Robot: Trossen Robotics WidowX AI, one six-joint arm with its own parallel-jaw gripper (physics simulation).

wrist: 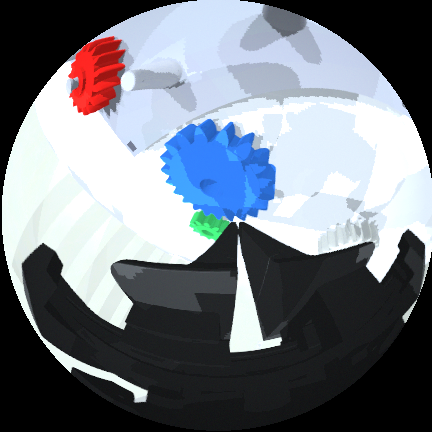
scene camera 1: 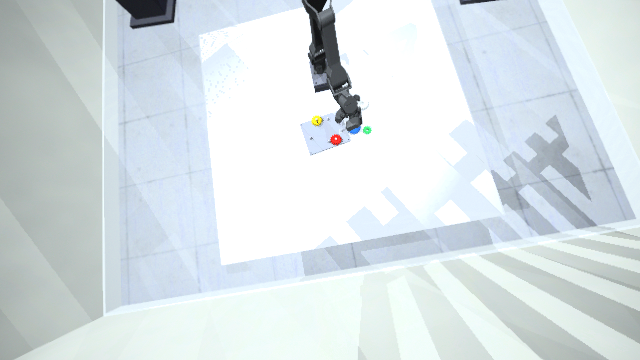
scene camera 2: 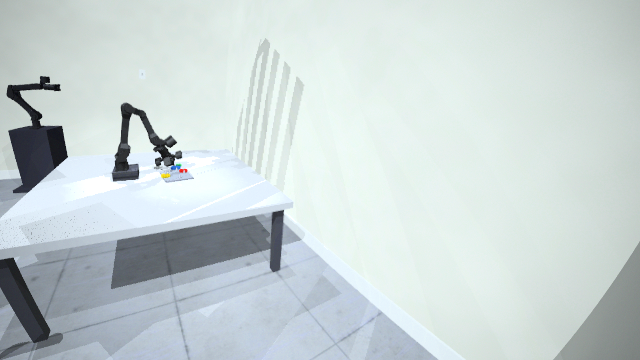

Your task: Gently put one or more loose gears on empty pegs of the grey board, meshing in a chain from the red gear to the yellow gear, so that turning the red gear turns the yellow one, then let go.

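Frame: origin at the arm's base, x down, y left, z ahead, level; millimetres.
Seen in the pictures: gripper, between the fingertips: (wrist: 236,227) (scene camera 1: 361,123) (scene camera 2: 174,165); arm's base, origin of its link: (scene camera 1: 320,67) (scene camera 2: 122,169).
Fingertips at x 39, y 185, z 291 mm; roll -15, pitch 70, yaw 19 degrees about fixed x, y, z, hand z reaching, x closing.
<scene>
Pixels of each thing's top centre, then the offset from my fingertips to it. Level surfaces: height alone.
- blue gear, centre of its top: (wrist: 210,188) (scene camera 1: 353,127) (scene camera 2: 175,166) dx +0, dy -38, dz +13 mm
- grey board, centre of its top: (scene camera 1: 324,129) (scene camera 2: 175,171) dx -13, dy -182, dz +19 mm
- green gear, centre of its top: (wrist: 207,232) (scene camera 1: 367,129) (scene camera 2: 178,164) dx +0, dy +26, dz +31 mm
- white gear, centre of its top: (wrist: 349,255) (scene camera 1: 362,102) dx +0, dy +13, dz -110 mm
- yellow gear, centre of its top: (scene camera 1: 316,119) (scene camera 2: 165,174) dx -9, dy -217, dz -37 mm
- bare light peg, centre of its top: (wrist: 127,80) dx -12, dy -96, dz +23 mm
- white table, height of its surface: dx +17 mm
My gripper (wrist: 236,227) (scene camera 2: 170,162) is shut and empty, its tips pointing at the near side of the blue gear (scene camera 1: 354,131) (scene camera 2: 174,168) (wrist: 220,167), which lies beside the grey board (scene camera 1: 322,133) (scene camera 2: 181,177) (wrist: 210,47). Whether the tips touch it is unclear. The green gear (scene camera 1: 364,130) (scene camera 2: 178,165) (wrist: 209,224) lies past the blue one. The white gear (scene camera 1: 364,105) (wrist: 350,235) lies apart, partly behind a finger in the wrist view. The red gear (scene camera 1: 335,139) (scene camera 2: 183,171) (wrist: 97,77) and yellow gear (scene camera 1: 316,120) (scene camera 2: 166,175) sit on the board.
A bare light peg (wrist: 155,76) stands beside the red gear, and a thicker dark peg (wrist: 284,20) stands further along the board. The arm's base (scene camera 2: 125,172) stands on the white table (scene camera 1: 270,210). Another arm (scene camera 2: 25,107) stands on a dark pedestal behind the table.
</scene>
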